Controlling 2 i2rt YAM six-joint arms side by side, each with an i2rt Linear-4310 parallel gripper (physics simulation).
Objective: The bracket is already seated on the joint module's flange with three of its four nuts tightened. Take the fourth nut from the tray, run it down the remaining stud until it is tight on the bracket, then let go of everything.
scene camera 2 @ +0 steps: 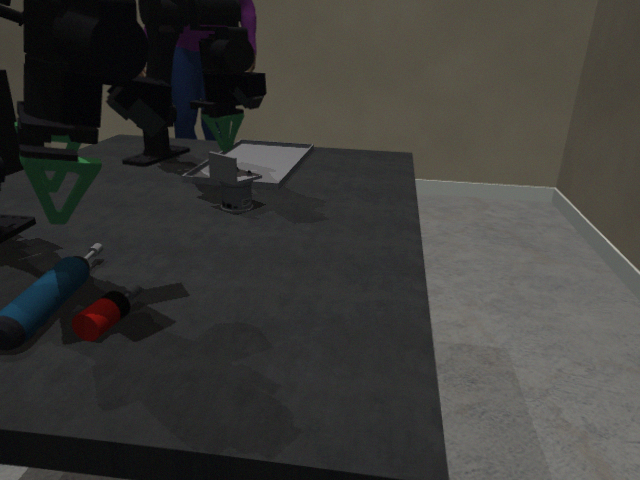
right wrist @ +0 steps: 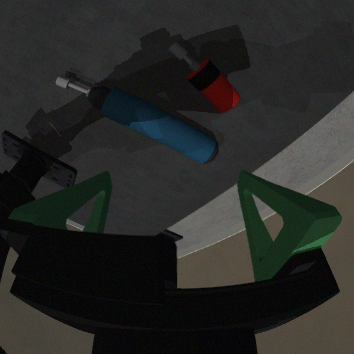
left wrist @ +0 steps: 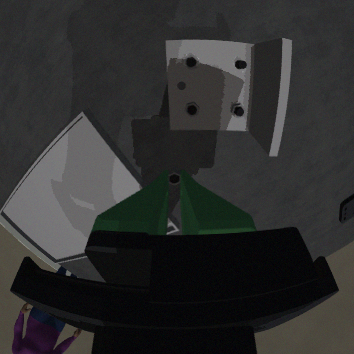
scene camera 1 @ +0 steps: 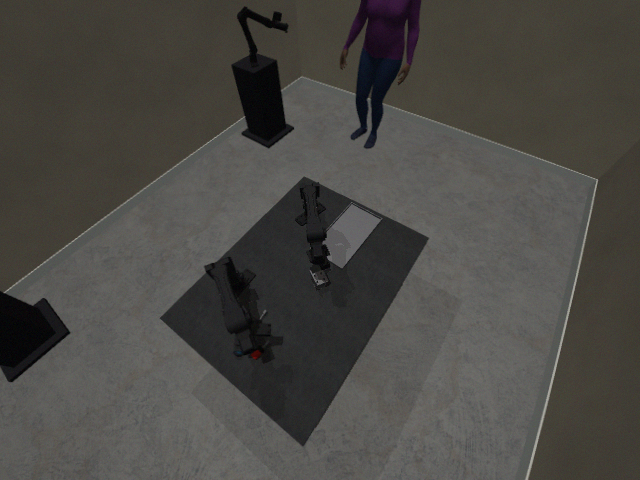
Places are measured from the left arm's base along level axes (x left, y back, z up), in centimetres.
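Where they show: left gripper, between the fingertips: point(scene camera 2: 226, 150) point(left wrist: 174, 177); right gripper, between the fingertips: point(scene camera 2: 53, 207) point(right wrist: 174, 177); left arm's base, origin of its link: point(scene camera 2: 158, 157); right arm's base, origin of its link: point(right wrist: 36, 158) point(scene camera 1: 239, 286).
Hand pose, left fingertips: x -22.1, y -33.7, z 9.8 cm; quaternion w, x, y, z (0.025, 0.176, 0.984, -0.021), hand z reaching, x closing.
Things, the pixels of their top centre, and the offset from my left fingertips.
- round joint module, centre of its top: point(left wrist: 216, 86) point(scene camera 2: 235, 170) dy -4.7, dx -4.8, dz -2.3 cm
- upper right stud, centre of its top: point(left wrist: 242, 64) dy -5.8, dx -7.0, dz -2.3 cm
- small dark nut, centre of its top: point(left wrist: 173, 179) dy -0.2, dx -0.1, dz +0.6 cm
- tray, centre of its top: point(left wrist: 57, 222) point(scene camera 2: 256, 157) point(scene camera 1: 347, 232) dy +7.8, dx +27.8, dz -8.2 cm
- blue-handled driver, centre of its top: point(right wrist: 132, 121) point(scene camera 2: 55, 270) point(scene camera 1: 250, 330) dy -2.4, dx -45.8, dz -5.7 cm
- shorter red-handled driver, centre of its top: point(right wrist: 203, 77) point(scene camera 2: 111, 294) point(scene camera 1: 260, 348) dy -11.7, dx -47.0, dz -6.3 cm
The grey bracket point(scene camera 1: 319, 277) point(scene camera 2: 223, 166) point(left wrist: 207, 95) sits on the round joint module point(scene camera 2: 236, 196), its upright plate at the right in the left wrist view. Three studs there carry hex nuts; the upper right stud point(left wrist: 240, 64), near the upright plate, looks bare. My left gripper point(scene camera 2: 225, 148) point(left wrist: 174, 177) is shut on a small dark nut point(left wrist: 174, 178) at its fingertips. It is above and apart from the bracket, beyond it in scene camera 2. My right gripper point(right wrist: 174, 177) is open and empty, above the tools. The tray point(scene camera 1: 361, 222) point(scene camera 2: 273, 155) point(left wrist: 42, 225) lies behind the bracket.
A blue-handled driver point(scene camera 2: 46, 294) point(right wrist: 160, 127) and a shorter red-handled driver point(scene camera 2: 98, 317) point(right wrist: 222, 92) lie on the dark table near the right arm. A person point(scene camera 1: 385, 31) stands beyond the table. A pedestal point(scene camera 1: 261, 98) with another arm stands behind.
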